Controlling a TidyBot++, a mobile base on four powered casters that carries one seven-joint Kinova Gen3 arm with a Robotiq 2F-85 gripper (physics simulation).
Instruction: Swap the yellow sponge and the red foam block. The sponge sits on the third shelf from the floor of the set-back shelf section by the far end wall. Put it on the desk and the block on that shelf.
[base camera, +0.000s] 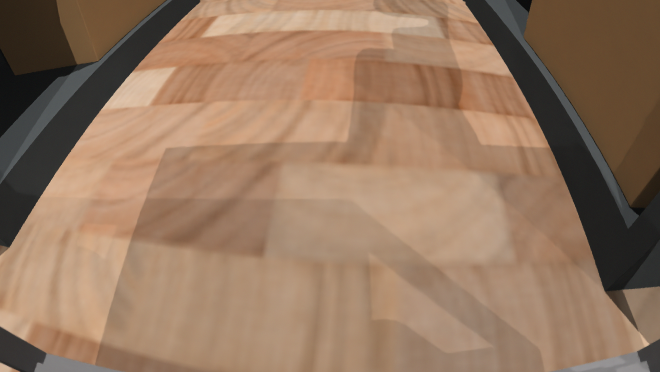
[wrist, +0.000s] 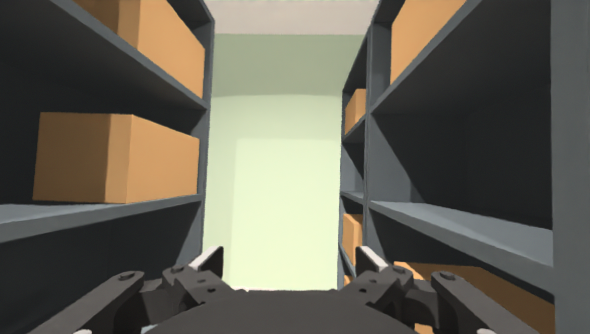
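My gripper is open, its two fingers wide apart with the pale green end wall showing between them in the wrist view. It points along the aisle between two shelf units. A further shelf section shows beyond the near right unit, by the end wall, with orange-brown boxes on some of its shelves. The yellow sponge, the red foam block and the desk do not show in either view.
Grey shelf units stand close on the left and right, holding cardboard boxes. In the base camera view the wooden floor runs between dark shelf bases, with boxes on both sides. The green wall closes the aisle.
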